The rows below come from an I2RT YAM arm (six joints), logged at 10 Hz.
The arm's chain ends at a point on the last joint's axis. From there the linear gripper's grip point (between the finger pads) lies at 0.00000 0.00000 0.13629 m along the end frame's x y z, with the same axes.
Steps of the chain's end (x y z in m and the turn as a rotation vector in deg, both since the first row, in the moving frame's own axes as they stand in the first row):
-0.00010 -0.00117 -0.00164 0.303 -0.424 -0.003
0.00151 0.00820 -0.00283 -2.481 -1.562 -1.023
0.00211 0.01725 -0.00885 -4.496 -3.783 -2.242
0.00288 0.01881 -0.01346 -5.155 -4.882 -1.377
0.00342 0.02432 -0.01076 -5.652 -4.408 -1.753
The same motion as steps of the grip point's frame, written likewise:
-0.00111 -0.00189 -0.00165 0.303 -0.424 -0.003
-0.00215 0.01413 -0.00301 -2.481 -1.562 -1.023
-0.00666 0.02810 -0.00957 -4.496 -3.783 -2.242
-0.00855 0.03118 -0.01450 -5.155 -4.882 -1.377
-0.00683 0.03789 -0.01182 -5.652 -4.408 -1.753

